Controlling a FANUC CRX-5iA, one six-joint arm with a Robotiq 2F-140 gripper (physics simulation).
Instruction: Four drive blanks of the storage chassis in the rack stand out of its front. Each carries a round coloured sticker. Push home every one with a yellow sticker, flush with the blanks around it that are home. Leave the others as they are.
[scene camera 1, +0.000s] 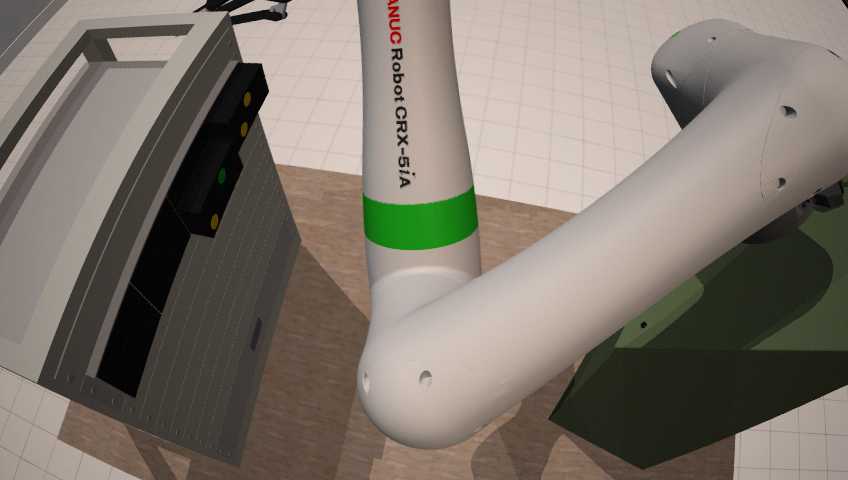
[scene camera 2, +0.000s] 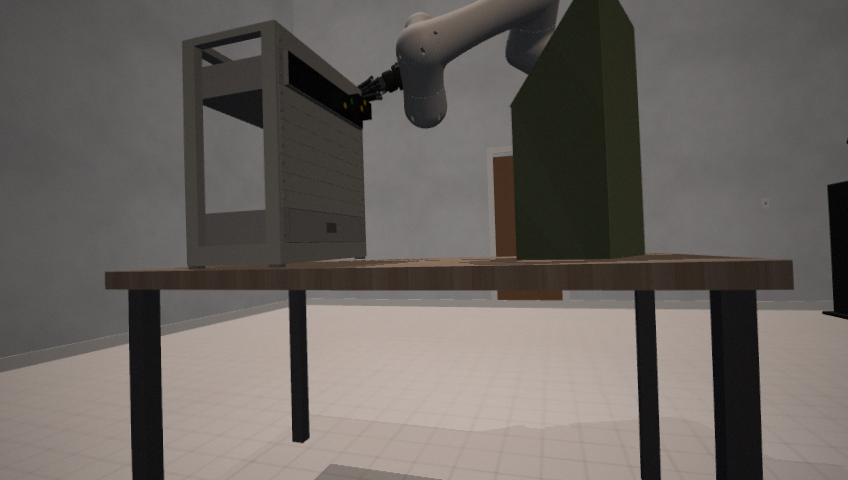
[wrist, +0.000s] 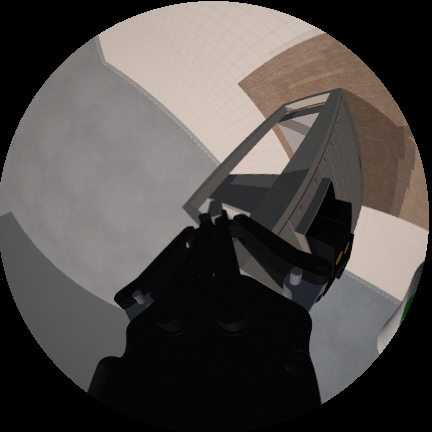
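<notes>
Four black blanks stand out of the rack's chassis front. Two with yellow stickers (scene camera 1: 247, 99) (scene camera 1: 243, 129) are at the far end, beside one with a green sticker (scene camera 1: 221, 175) (scene camera 2: 351, 101), then one with a yellow sticker (scene camera 1: 214, 221) (scene camera 2: 344, 105). Flush black blanks (scene camera 1: 124, 344) (scene camera 2: 309, 77) fill the nearer stretch. My gripper (scene camera 2: 363, 89) (wrist: 217, 207) is shut and empty. It is at the rack's far upper end, close to the protruding blanks in scene camera 2; contact cannot be told. In the wrist view, the blanks lie right of the fingertips, with two yellow stickers (wrist: 339, 257) (wrist: 346, 248) showing.
The grey rack (scene camera 1: 178, 107) (scene camera 2: 272, 148) stands on the wooden table (scene camera 1: 321, 249) (scene camera 2: 446, 279), its top frame near the fingers in the wrist view. A tall green angular block (scene camera 1: 684, 404) (scene camera 2: 565, 148) stands opposite. The white arm (scene camera 1: 535, 285) (scene camera 2: 476, 29) spans between them.
</notes>
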